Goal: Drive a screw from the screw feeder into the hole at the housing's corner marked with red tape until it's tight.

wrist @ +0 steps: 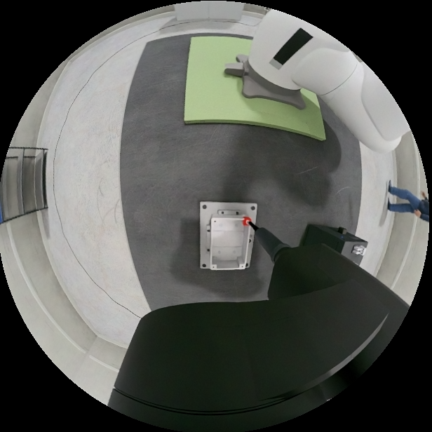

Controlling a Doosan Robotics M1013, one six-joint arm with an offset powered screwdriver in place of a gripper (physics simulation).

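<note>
The light grey housing (228, 244), an open rectangular box, stands on a flat plate with holes at its corners, near the middle of the wrist view. Red tape (244, 221) marks the housing's upper right corner. My gripper (250, 223), a dark powered screwdriver with a thin black bit, reaches in from the lower right, and its tip is at the red-taped corner. The tip covers the hole there. I cannot make out a screw at the tip, nor whether the tip touches the housing. The black screw feeder (325, 237) stands to the right, partly hidden by the tool body.
A green board (215, 100) lies at the top, with the white robot arm (327, 65) and its grey base (267, 92) over it. A person (404, 199) is at the right edge. A dark metal rack (45, 177) stands at the left edge. The black tool body (250, 355) fills the bottom.
</note>
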